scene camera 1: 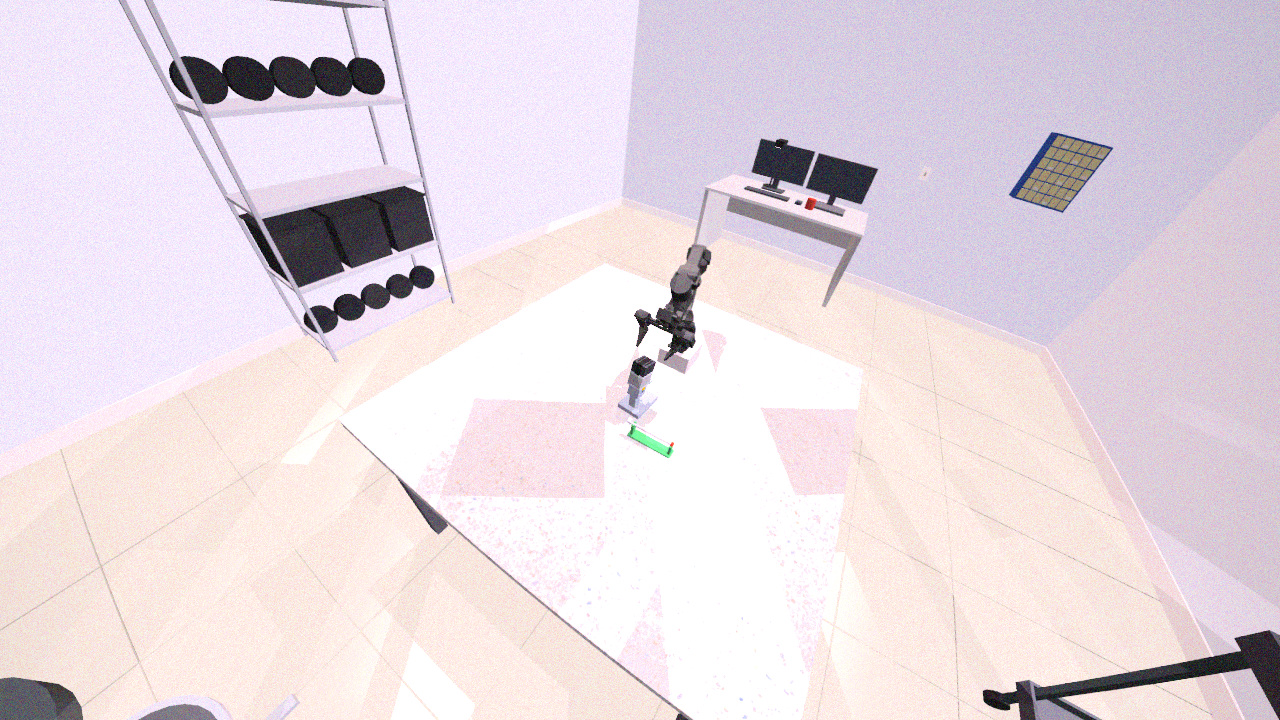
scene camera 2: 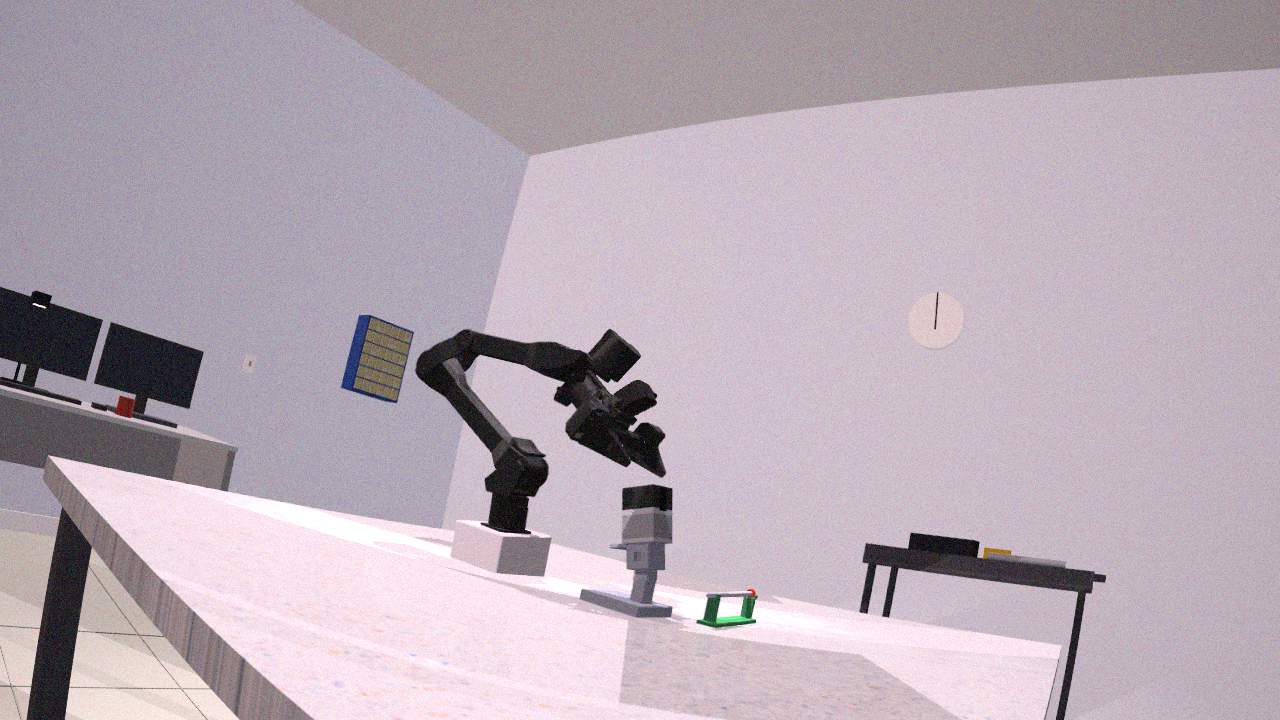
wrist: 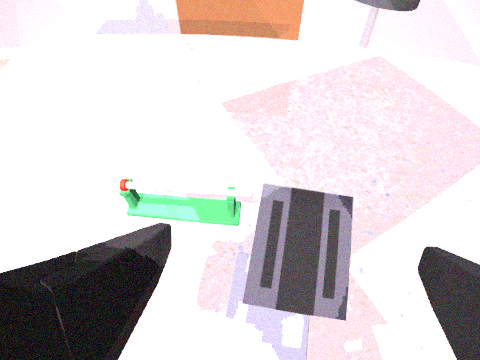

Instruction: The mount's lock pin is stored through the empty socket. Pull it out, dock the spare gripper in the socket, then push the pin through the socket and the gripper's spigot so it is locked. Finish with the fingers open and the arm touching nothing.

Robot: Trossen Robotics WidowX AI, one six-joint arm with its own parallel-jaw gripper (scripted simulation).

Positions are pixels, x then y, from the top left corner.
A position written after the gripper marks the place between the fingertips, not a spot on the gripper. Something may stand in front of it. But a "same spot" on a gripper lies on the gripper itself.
gripper: scene camera 1 650, 353; scene camera 2; wrist
same spot on gripper: [wrist: 94, 296] = [scene camera 2: 652, 454]
